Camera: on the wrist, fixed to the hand. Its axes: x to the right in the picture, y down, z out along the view.
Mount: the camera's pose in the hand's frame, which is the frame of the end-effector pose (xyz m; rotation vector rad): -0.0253 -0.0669 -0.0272 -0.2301 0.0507 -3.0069
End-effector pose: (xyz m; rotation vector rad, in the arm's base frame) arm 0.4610 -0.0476 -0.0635 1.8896 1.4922 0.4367
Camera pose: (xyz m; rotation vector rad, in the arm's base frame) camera 0.3885 -0.0559 -0.0864 -1.5202 2.0628 -0.7475
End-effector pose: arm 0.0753 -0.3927 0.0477 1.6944 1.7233 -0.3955
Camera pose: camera 0.0020 -0.4015 0.0676 1.9046 -2.0984 0.8496
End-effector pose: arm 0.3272 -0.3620 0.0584 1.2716 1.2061 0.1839
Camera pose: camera 0.2631 -0.3871 0.0249 -1.5490 1.6961 -1.6588
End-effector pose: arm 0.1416 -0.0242 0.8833 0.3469 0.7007 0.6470
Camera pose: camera 0.1369 -0.0888 0.8426 -1.0138 0.4551 -2.1085
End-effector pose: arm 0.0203 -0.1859 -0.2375 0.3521 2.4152 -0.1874
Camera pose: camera 0.0021 -0.2486 -0.1976 2.8512 -0.6190 0.8189
